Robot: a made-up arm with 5 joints. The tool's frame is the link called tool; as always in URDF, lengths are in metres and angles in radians. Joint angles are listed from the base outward.
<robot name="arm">
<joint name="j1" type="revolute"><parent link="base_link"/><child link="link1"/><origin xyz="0.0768 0 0.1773" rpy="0 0 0"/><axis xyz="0 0 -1"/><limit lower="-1.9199" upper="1.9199"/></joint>
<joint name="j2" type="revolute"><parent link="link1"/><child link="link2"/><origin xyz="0.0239 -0.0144 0.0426" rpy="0 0 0"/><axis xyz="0 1 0"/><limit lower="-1.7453" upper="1.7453"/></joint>
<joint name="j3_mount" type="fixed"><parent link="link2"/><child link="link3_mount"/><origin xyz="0.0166 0 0.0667" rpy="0 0 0"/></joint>
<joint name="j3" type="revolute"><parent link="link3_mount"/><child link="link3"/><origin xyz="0.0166 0 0.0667" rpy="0 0 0"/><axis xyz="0 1 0"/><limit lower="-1.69" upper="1.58"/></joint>
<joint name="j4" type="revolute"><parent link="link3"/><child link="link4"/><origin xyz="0.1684 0 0.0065" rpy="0 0 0"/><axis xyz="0 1 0"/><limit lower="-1.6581" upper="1.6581"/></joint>
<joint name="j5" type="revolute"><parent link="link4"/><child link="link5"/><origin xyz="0.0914 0.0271 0" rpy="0 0 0"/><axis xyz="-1 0 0"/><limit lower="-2.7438" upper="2.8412"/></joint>
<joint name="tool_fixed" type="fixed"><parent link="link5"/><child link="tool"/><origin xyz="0 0 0" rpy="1.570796 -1.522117 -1.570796"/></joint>
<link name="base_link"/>
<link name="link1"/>
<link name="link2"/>
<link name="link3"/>
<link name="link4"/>
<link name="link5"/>
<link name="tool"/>
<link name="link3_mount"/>
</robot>
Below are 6 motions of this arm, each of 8 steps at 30 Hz.
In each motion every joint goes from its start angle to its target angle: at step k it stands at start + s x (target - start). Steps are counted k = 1, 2, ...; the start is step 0. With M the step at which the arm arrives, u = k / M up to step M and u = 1 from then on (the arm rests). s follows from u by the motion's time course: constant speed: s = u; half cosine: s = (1 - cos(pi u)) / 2; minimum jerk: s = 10 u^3 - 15 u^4 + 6 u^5.
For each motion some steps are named. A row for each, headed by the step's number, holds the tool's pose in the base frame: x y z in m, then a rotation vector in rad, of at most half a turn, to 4 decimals.
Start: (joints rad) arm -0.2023 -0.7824 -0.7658 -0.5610 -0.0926
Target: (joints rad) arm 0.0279 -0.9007 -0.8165 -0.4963 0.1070
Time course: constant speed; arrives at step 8
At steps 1, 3, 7, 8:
1: -0.0263 -0.0052 0.5831 -0.3741 2.5631 0.0210
3: -0.0389 -0.0007 0.5792 -0.2335 2.5535 0.0189
7: -0.0629 0.0126 0.5701 0.0408 2.5117 0.0140
8: -0.0686 0.0168 0.5676 0.1077 2.4966 0.0127

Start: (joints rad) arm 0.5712 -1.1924 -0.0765 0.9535 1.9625
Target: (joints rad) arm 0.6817 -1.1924 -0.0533 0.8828 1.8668
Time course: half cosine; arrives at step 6
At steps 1, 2, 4, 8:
1: 0.1198 -0.0129 0.4913 -1.8872 -0.6418 0.8888
2: 0.1199 -0.0141 0.4919 -1.8907 -0.6401 0.8605
4: 0.1200 -0.0171 0.4934 -1.9011 -0.6358 0.7839
8: 0.1200 -0.0187 0.4941 -1.9068 -0.6338 0.7460

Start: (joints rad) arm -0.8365 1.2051 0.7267 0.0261 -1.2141
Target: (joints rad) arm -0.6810 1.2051 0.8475 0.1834 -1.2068
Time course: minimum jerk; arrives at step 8
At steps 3, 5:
3: 0.1104 0.0522 -0.0031 -0.4004 0.2419 -0.4586
5: 0.1002 0.0376 0.0060 -0.4981 0.3265 -0.5180

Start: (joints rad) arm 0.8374 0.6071 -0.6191 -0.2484 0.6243
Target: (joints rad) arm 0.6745 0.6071 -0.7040 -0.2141 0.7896
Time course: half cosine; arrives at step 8
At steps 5, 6, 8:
5: 0.3714 -0.2439 0.3555 -1.2127 -1.4185 -0.0241
6: 0.3773 -0.2357 0.3585 -1.2183 -1.4245 0.0126
8: 0.3825 -0.2282 0.3613 -1.2235 -1.4301 0.0456

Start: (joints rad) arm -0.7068 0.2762 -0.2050 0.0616 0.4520
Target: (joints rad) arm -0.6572 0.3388 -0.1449 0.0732 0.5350
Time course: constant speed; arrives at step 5
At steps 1, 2, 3, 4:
1: 0.3387 0.2358 0.3142 0.2037 -1.4616 0.9179
2: 0.3416 0.2337 0.3067 0.1810 -1.4376 0.9311
3: 0.3444 0.2314 0.2993 0.1589 -1.4131 0.9441
4: 0.3470 0.2290 0.2919 0.1375 -1.3883 0.9572

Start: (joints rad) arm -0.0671 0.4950 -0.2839 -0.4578 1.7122
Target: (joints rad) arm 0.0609 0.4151 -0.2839 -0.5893 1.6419
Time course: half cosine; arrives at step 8
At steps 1, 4, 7, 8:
1: 0.4460 0.0357 0.3164 -1.4360 -1.3966 1.1749
4: 0.4419 0.0138 0.3344 -1.5119 -1.4317 1.0580
7: 0.4354 -0.0074 0.3520 -1.5890 -1.4651 0.9440
8: 0.4348 -0.0091 0.3534 -1.5955 -1.4678 0.9348

